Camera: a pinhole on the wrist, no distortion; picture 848 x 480 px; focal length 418.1 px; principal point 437.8 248.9 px. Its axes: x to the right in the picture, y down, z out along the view. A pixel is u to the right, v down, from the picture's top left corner.
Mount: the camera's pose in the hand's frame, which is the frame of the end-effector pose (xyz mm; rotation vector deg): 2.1 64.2 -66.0 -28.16 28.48 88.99
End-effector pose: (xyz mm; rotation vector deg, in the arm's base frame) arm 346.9 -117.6 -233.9 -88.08 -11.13 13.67
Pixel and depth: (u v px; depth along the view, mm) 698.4 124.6 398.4
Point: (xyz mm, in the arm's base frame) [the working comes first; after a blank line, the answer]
In the camera's frame: 248.3 -118.4 398.4

405.1 25.7 -736.6
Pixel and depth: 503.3 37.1 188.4
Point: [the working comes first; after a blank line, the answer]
In the camera's frame: 29.5 -95.4 188.4

413.3 -22.9 -436.5
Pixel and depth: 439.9 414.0 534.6
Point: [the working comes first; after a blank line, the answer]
In the camera's frame: 2.7 211.1 534.6

29.6 185.1 -591.6
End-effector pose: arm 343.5 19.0 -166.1 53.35 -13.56 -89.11
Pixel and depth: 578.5 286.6 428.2
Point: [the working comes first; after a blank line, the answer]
In the camera's frame: 144.1 38.6 428.2

527.7 -109.9 253.2
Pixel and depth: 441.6 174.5 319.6
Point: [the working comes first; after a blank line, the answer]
In the camera's frame: 2.9 -56.9 319.6

410.0 -159.0 96.3
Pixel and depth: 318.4 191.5 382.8
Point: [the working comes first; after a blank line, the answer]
In the camera's frame: -109.3 -52.6 382.8

291.8 -187.4 139.2
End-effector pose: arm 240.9 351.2 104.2 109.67 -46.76 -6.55
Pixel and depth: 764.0 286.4 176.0
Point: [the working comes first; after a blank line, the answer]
In the camera's frame: 137.3 15.8 176.0

91.1 293.2 332.1
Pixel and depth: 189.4 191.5 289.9
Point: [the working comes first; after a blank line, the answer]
In the camera's frame: -172.2 -39.8 289.9

116.8 92.3 65.9
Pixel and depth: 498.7 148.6 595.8
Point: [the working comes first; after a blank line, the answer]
In the camera's frame: 86.8 -142.9 595.8

-44.6 -135.8 371.2
